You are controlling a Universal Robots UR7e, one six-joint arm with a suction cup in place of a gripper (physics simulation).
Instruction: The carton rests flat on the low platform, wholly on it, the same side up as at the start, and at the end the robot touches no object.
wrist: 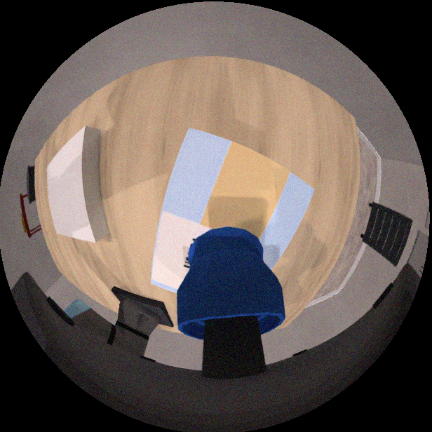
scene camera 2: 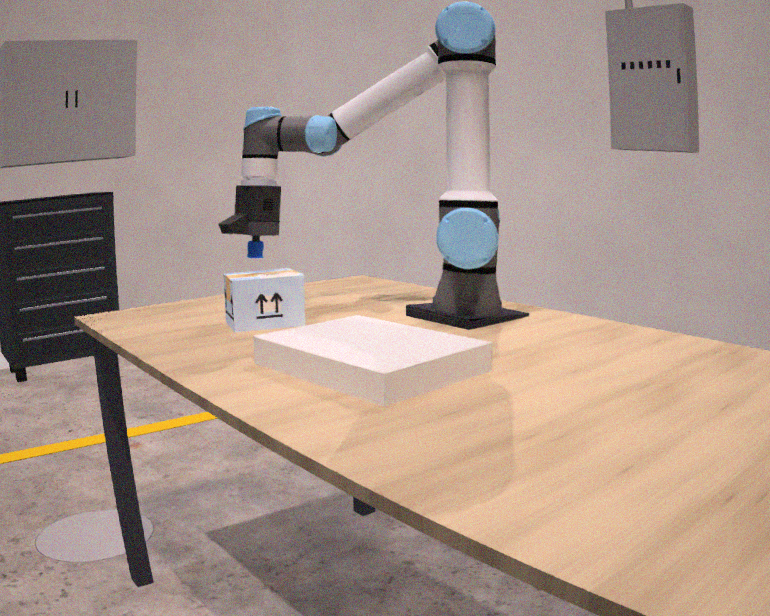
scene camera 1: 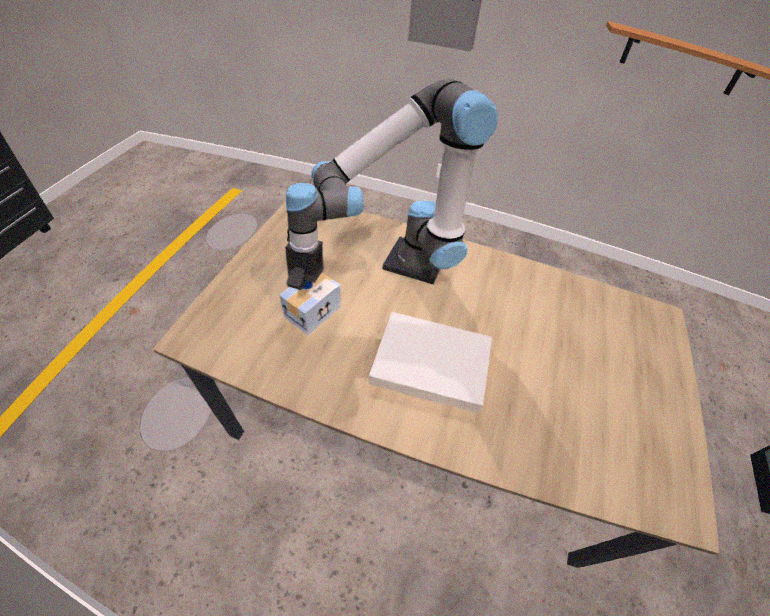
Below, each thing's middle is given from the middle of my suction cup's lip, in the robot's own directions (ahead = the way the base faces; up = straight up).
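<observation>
There's a carton (scene camera 2: 270, 299) that's 100 mm below my suction cup and 20 mm behind it. There's also a low white platform (scene camera 2: 382, 362), and that one's 130 mm below my suction cup, 410 mm to the left of it and 50 mm ahead of it.
</observation>
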